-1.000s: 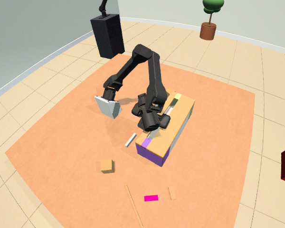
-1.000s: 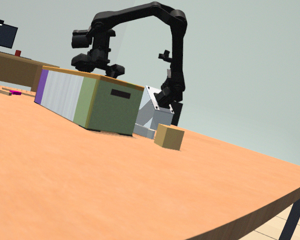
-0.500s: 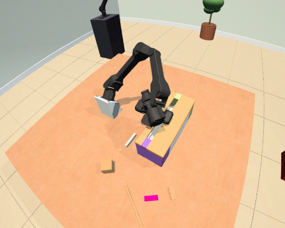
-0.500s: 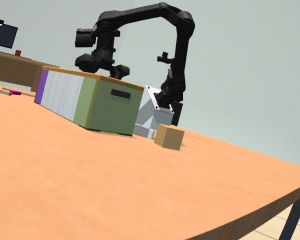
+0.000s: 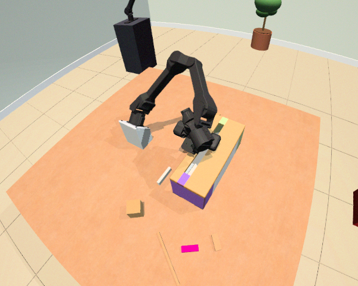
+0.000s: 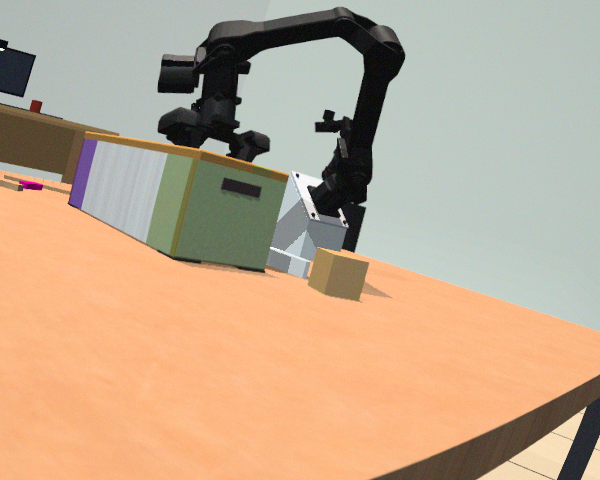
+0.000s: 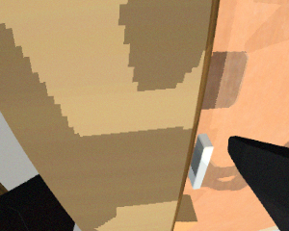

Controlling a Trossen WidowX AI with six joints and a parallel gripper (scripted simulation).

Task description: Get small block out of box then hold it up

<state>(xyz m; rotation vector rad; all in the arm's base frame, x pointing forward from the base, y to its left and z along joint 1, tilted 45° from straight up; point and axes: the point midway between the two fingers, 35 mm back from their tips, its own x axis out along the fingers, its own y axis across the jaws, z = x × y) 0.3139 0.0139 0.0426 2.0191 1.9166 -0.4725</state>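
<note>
Now: gripper tip 50 mm short of the tan block and 20 mm to the right of it. The rest, counted from my gripper tip: long box: 30 mm to the right, 30 mm below, 30 mm ahead; thin stick: 450 mm to the right, 110 mm ahead, 80 mm below.
</note>
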